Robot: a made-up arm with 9 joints. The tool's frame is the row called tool.
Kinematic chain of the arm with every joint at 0, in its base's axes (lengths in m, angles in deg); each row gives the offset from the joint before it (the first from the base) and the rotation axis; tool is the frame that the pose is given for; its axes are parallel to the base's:
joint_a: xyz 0 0 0.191 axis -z
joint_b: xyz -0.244 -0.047 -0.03 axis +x
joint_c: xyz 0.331 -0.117 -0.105 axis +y
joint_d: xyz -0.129 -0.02 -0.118 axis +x
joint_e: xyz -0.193 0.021 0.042 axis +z
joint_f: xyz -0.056 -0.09 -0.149 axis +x
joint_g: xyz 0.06 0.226 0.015 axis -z
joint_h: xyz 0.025 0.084 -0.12 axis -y
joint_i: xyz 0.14 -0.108 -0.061 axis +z
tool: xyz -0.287 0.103 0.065
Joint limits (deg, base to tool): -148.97..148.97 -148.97..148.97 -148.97..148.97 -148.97..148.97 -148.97..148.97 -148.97..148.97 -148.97..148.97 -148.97..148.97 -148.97..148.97
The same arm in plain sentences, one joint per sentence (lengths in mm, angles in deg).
The arm has nine revolute joints in a row. What follows holds with every joint at zero, and every direction is one of the base frame's. The first joint sits 191 mm along +z from the base frame's origin and turns about -z, from -148.97 to 148.97 deg. The second joint sits 244 mm along -x and 47 mm along -y and 30 mm along -z from the first joint and turns about +x, from -148.97 to 148.97 deg. The third joint sits 331 mm along +x and 117 mm along -y and 105 mm along -z from the second joint and turns about +y, from -148.97 to 148.97 deg. The fourth joint sits 129 mm along -x and 20 mm along -y and 118 mm along -z from the third joint and turns about +x, from -148.97 to 148.97 deg. The fifth joint sits 193 mm along -x and 21 mm along +y and 42 mm along +z from the fourth joint and turns about +z, from -148.97 to 148.97 deg. The sixth joint sits 56 mm along -x and 90 mm along -y and 149 mm along -z from the fifth joint and turns about +x, from -148.97 to 148.97 deg. The seventh joint sits 60 mm along +x and 226 mm along +y and 15 mm along +z from the sixth joint and turns about -z, from -148.97 to 148.97 deg. The eighth joint sits 25 mm along +x and 84 mm along +y and 120 mm along -z from the seventh joint and turns about -y, from -148.97 to 148.97 deg. The ninth joint sits 140 mm along +x and 108 mm along -y and 61 mm along -z from the eighth joint and turns about +z, from -148.97 to 148.97 deg. The tool frame, which is the frame that the pose is given for, sits 287 mm along -x and 103 mm along +y and 65 mm along +z from the ninth joint; its axes are parallel to the base frame's.
